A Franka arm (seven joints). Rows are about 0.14 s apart.
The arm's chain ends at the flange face. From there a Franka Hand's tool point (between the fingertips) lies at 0.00 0.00 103.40 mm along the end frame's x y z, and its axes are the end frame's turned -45 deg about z.
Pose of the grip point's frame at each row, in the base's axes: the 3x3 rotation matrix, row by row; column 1 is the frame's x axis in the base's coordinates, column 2 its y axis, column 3 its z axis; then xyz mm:
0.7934, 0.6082, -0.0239; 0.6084, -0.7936, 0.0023; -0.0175, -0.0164, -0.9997; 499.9, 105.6, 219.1
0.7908, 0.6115, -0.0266; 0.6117, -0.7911, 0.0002; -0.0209, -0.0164, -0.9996; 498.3, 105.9, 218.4
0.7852, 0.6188, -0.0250; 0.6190, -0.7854, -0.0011; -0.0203, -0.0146, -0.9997; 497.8, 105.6, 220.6
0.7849, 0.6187, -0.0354; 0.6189, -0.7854, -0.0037; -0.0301, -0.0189, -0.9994; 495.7, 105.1, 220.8
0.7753, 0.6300, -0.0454; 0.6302, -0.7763, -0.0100; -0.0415, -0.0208, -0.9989; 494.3, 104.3, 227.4
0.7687, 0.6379, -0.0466; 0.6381, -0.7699, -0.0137; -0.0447, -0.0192, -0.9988; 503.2, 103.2, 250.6
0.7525, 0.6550, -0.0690; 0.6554, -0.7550, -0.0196; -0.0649, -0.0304, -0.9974; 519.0, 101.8, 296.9
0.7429, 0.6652, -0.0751; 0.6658, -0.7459, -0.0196; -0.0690, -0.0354, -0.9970; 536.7, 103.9, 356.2
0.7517, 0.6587, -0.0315; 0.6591, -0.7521, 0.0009; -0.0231, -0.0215, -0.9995; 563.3, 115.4, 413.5
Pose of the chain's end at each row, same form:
0.9911, -0.1310, -0.0239; -0.1310, -0.9914, 0.0023; -0.0240, 0.0008, -0.9997; 502.4, 105.4, 322.5
0.9916, -0.1268, -0.0266; -0.1269, -0.9919, 0.0002; -0.0264, 0.0032, -0.9996; 501.1, 105.9, 321.8
0.9928, -0.1177, -0.0250; -0.1177, -0.9931, -0.0011; -0.0247, 0.0040, -0.9997; 500.4, 105.7, 324.0
0.9925, -0.1175, -0.0354; -0.1177, -0.9930, -0.0037; -0.0346, 0.0079, -0.9994; 499.4, 105.5, 324.1
0.9937, -0.1027, -0.0454; -0.1033, -0.9945, -0.0100; -0.0441, 0.0146, -0.9989; 499.0, 105.3, 330.7
0.9946, -0.0925, -0.0466; -0.0932, -0.9956, -0.0137; -0.0452, 0.0180, -0.9988; 508.0, 104.6, 353.9
0.9953, -0.0689, -0.0690; -0.0704, -0.9973, -0.0196; -0.0674, 0.0244, -0.9974; 526.1, 103.8, 400.0
0.9957, -0.0549, -0.0751; -0.0566, -0.9982, -0.0196; -0.0738, 0.0238, -0.9970; 544.5, 105.9, 459.3
0.9973, -0.0658, -0.0315; -0.0658, -0.9979, 0.0009; -0.0315, 0.0011, -0.9995; 566.6, 115.3, 516.8

